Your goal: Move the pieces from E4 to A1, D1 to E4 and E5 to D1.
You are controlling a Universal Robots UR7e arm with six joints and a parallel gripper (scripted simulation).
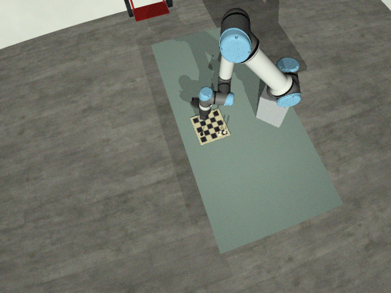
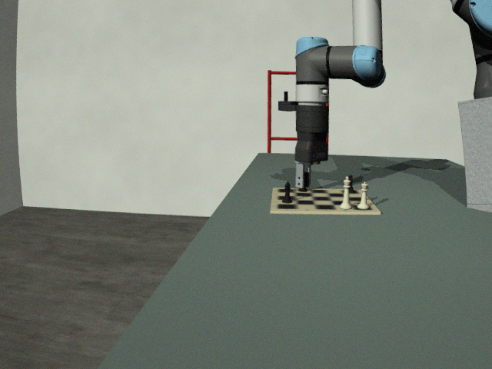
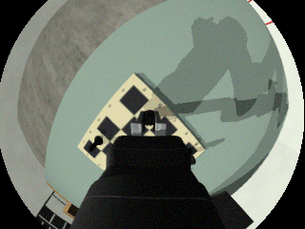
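My gripper is now 10 mm above the dark piece. Round my hand: white king: 150 mm to the left, 100 mm behind; white queen: 140 mm to the left, 130 mm behind; chessboard: 70 mm to the left, 50 mm behind, 30 mm below.
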